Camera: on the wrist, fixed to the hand. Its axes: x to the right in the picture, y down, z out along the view.
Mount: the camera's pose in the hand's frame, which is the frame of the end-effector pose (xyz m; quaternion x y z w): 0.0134 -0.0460 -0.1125 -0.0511 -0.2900 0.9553 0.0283
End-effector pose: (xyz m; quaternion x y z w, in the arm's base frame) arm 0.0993 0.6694 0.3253 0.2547 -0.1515 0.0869 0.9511
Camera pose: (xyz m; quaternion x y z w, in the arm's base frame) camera 0.1505 0.6887 0.2159 0.1609 0.5278 -0.8294 0.0870
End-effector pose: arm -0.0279 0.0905 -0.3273 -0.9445 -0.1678 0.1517 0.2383
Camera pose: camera 0.0141 0.0890 -0.2125 0.1552 -0.8206 -0.4972 0.2351
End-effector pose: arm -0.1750 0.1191 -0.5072 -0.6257 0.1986 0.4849 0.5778
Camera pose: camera -0.0893 0.0319 -0.5095 -0.2831 -0.4110 -0.7573 0.4212
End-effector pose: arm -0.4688 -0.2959 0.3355 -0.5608 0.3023 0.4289 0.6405
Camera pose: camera -0.4114 -0.4032 0.3238 -0.3645 -0.3366 -0.8020 0.3326
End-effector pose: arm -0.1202 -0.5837 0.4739 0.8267 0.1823 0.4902 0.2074
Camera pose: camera -0.2183 -0.5195 0.5085 -0.3291 0.8697 0.0184 0.3673
